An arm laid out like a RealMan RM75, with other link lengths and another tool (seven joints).
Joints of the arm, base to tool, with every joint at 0 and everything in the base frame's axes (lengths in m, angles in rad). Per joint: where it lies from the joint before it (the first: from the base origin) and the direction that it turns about. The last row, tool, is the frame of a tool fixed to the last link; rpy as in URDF.
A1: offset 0 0 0.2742 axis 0 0 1
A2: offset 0 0 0 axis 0 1 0
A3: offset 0 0 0.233 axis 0 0 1
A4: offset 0 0 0 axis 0 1 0
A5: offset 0 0 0.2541 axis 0 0 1
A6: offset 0 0 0 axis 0 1 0
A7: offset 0 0 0.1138 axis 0 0 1
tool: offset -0.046 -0.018 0.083 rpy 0.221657 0 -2.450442
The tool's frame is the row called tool.
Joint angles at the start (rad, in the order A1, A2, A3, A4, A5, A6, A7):
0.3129 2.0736 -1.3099 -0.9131 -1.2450 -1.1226 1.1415
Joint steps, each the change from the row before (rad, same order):
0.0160 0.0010 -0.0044 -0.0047 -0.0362 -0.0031 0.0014
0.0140 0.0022 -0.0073 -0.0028 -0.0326 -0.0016 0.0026
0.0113 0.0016 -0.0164 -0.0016 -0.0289 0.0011 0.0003
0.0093 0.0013 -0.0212 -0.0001 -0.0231 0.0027 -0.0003
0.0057 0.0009 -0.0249 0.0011 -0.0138 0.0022 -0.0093
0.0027 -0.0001 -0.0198 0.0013 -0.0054 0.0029 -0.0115
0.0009 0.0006 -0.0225 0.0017 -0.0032 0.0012 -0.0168
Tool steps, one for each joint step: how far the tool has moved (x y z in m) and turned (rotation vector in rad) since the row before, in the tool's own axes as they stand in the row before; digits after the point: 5 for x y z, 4 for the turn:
-0.00281 -0.00341 0.00877 0.0118 -0.0398 -0.0197
-0.00370 -0.00303 0.00857 0.0109 -0.0373 -0.0142
-0.00578 -0.00326 0.00919 0.0114 -0.0409 -0.0130
-0.00644 -0.00330 0.00914 0.0118 -0.0390 -0.0101
-0.00687 -0.00394 0.00843 0.0136 -0.0350 -0.0136
-0.00491 -0.00288 0.00567 0.0093 -0.0234 -0.0125
-0.00591 -0.00384 0.00603 0.0126 -0.0242 -0.0151

